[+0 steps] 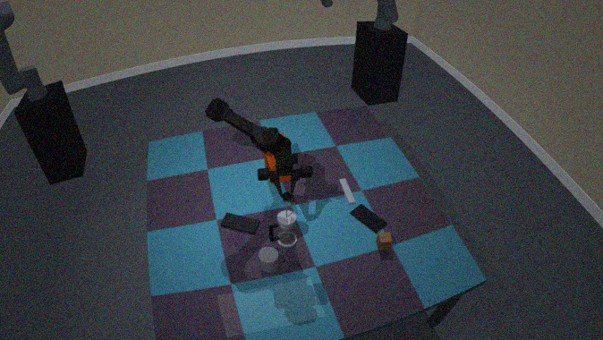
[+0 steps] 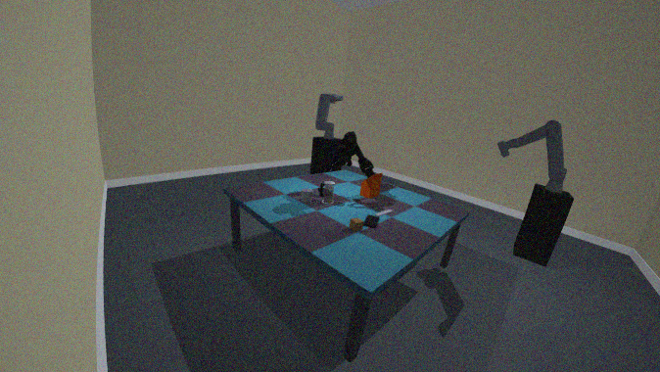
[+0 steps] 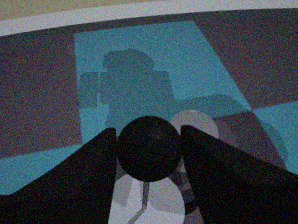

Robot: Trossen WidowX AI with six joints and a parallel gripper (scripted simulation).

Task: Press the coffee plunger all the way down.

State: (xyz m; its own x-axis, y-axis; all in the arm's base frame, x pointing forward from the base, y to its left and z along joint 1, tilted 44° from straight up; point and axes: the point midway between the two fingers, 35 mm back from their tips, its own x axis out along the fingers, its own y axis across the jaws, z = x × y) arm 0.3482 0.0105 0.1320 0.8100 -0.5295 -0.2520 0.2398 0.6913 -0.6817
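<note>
Right now my gripper tip is 13 cm above the coffee press, 1 cm to the left of it and 1 cm past it. The rest, counted from my gripper tip: small brown block: 35 cm to the left, 22 cm below, 15 cm ahead.
</note>
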